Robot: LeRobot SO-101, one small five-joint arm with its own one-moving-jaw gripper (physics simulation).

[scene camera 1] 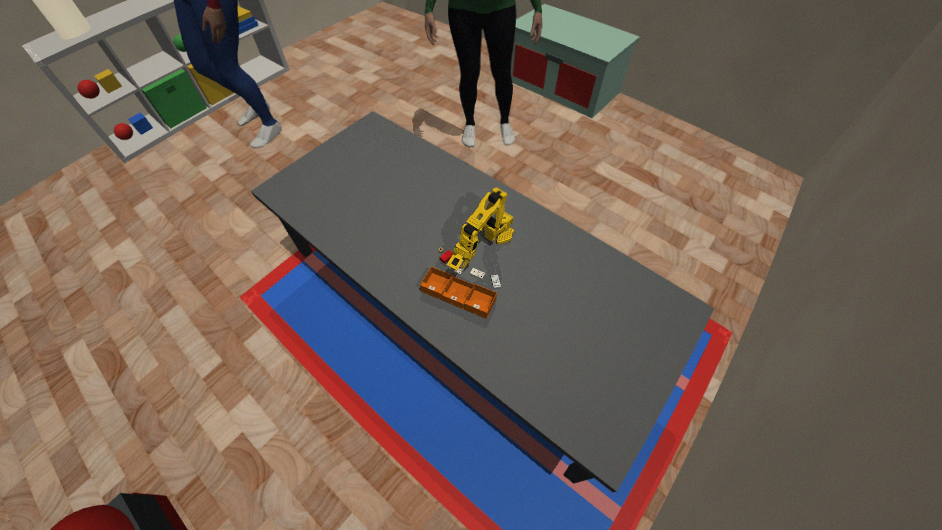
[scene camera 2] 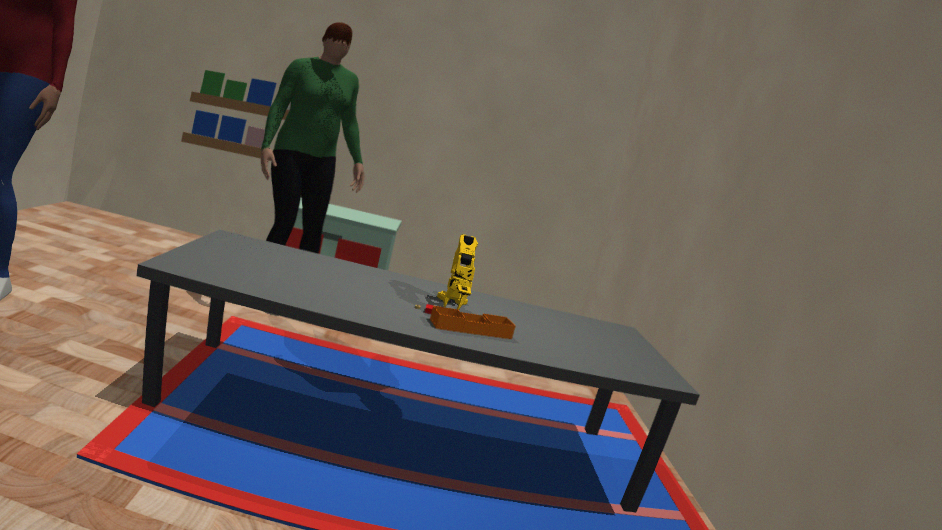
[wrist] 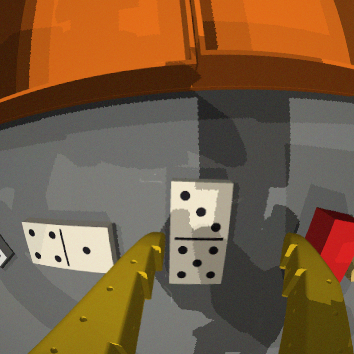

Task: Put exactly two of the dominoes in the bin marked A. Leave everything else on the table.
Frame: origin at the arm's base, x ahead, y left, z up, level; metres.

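Seen in the pictures: hand at its tool point: (scene camera 1: 462,267) (scene camera 2: 457,308) (wrist: 163,246); arm's base at its link origin: (scene camera 1: 495,236) (scene camera 2: 452,301).
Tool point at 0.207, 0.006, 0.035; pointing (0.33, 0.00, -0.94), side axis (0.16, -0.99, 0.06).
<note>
Pixels of each thing's top centre, then the offset from my tool point to it, as dx, dy, dz. Level surfaces: height alone.
- third domino at its top centre: (scene camera 1: 495,280) -0.045, +0.118, -0.027
- orange three-compartment bin tray at its top centre: (scene camera 2: 474,315) (scene camera 1: 458,288) +0.082, +0.052, +0.012
- red block at its top centre: (wrist: 332,266) (scene camera 2: 430,306) (scene camera 1: 446,255) -0.012, -0.085, -0.017
- small yellowish piece at its top centre: (scene camera 2: 417,305) (scene camera 1: 440,249) -0.021, -0.125, -0.026
- grey table at its surface level: dz -0.034
My gripper (scene camera 1: 459,268) (scene camera 2: 454,307) (wrist: 224,237) is open, with a wide gap between its jaws. In the wrist view a white domino with three and five dots (wrist: 197,260) lies on the table between and past the tips; neither jaw touches it. A second domino with four dots and one (scene camera 1: 477,272) (wrist: 87,260) lies left of the jaws in the wrist view. A third domino (scene camera 1: 495,281) (wrist: 4,256) shows partly at the left edge there. The orange three-compartment bin tray (scene camera 1: 465,303) (scene camera 2: 467,323) (wrist: 150,82) stands beyond them; its label letters are too small to read.
A red block (scene camera 1: 445,256) (scene camera 2: 429,308) (wrist: 332,242) lies beside the right jaw in the wrist view. A small yellowish piece (scene camera 1: 440,249) (scene camera 2: 416,306) lies near the block on the grey table (scene camera 1: 566,329) (scene camera 2: 296,290). Two people stand behind the table.
</note>
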